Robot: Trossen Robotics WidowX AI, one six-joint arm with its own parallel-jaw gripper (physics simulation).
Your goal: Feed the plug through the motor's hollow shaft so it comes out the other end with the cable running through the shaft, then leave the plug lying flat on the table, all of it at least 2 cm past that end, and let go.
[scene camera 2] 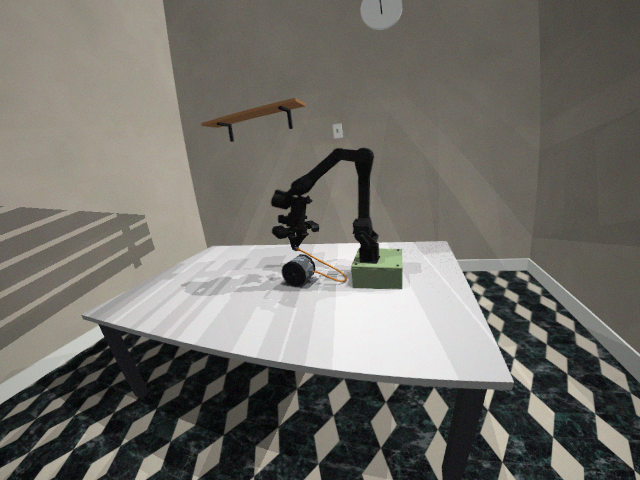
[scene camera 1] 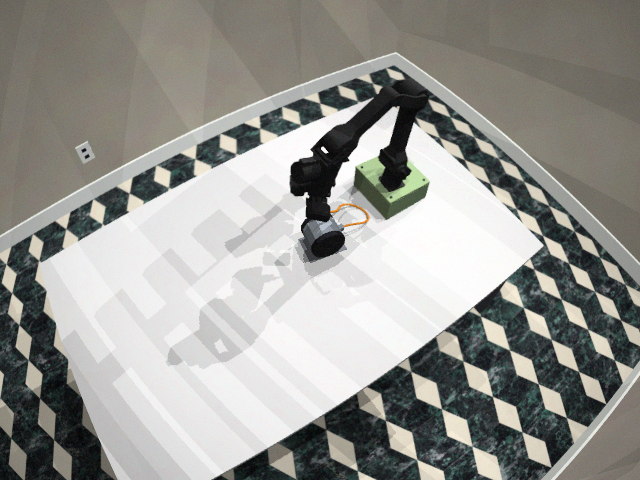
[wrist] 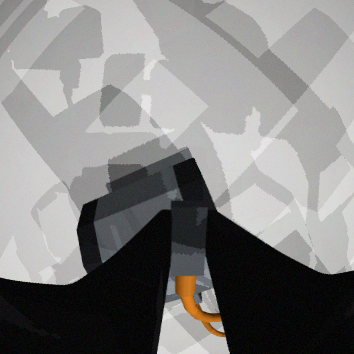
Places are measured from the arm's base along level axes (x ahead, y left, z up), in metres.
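Pixels of known places: gripper, fingertip midpoint: (scene camera 2: 294, 248) (wrist: 187, 219); arm's base, origin of the base link: (scene camera 2: 369, 259) (scene camera 1: 391, 182).
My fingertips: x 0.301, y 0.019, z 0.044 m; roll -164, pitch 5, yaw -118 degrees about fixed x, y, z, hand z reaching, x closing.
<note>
Ahead of a thing's pixels: the offset from my fingertips to its top centre. Level surfaces: height alone.
The motor @[dx -0.027, dy +0.035, dz -0.030 m] (scene camera 1: 324, 238) (scene camera 2: 299, 270) (wrist: 127, 212), a grey cylinder with black end caps, lies on its side on the table. The opening of its shaft cannot be made out. My gripper (scene camera 1: 317, 217) (scene camera 2: 296, 248) (wrist: 187, 219) points down and is shut on the plug @[dx -0.007, dy +0.004, dz +0.008 m] (wrist: 189, 245), a dark grey block. It holds the plug above the table, over or close behind the motor; the wrist view shows the plug overlapping the motor's right end. The orange cable (scene camera 1: 367, 214) (scene camera 2: 344, 279) (wrist: 185, 288) leaves the plug and loops toward the arm's base, then back to the motor's near-base side.
The green base block (scene camera 1: 372, 198) (scene camera 2: 376, 277) carries the arm and stands beside the cable loop. The white table @[dz -0.132 m] (scene camera 1: 439, 268) (scene camera 2: 413, 341) has its edges beyond the motor and the base block. Shadows of the arm fall across the table.
</note>
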